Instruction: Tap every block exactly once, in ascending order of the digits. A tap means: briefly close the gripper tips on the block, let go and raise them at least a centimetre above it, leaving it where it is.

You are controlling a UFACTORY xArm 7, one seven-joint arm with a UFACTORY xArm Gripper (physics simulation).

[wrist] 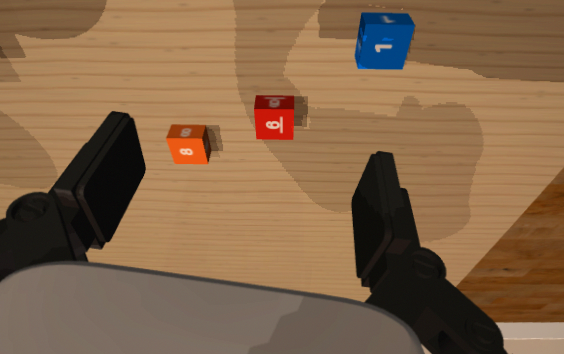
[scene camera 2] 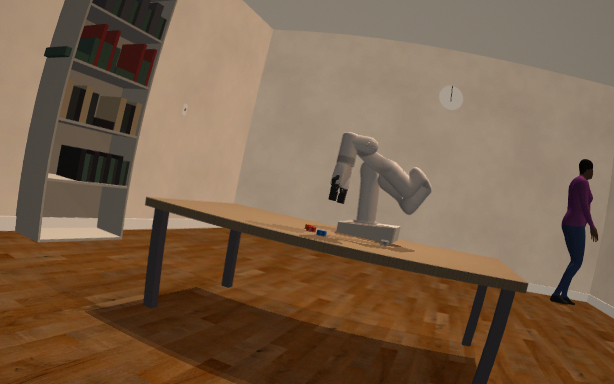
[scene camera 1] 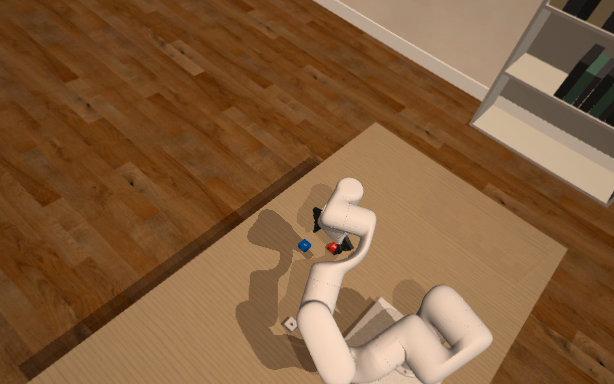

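A blue block shows a 1. A red block shows an underlined digit; I cannot tell whether it is 6 or 9. An orange block shows an 8 and is hidden under the arm in scene camera 1. A white block lies apart, its digit too small to read. My gripper is open and empty, high above the table. In the wrist view the red and orange blocks appear between the fingers' directions, the blue block farther up and right.
The blocks rest on the wooden table. The arm's pale base stands on the table behind the blocks. In scene camera 1 the arm's links pass close beside the white block. A bookshelf and a person are away from the table.
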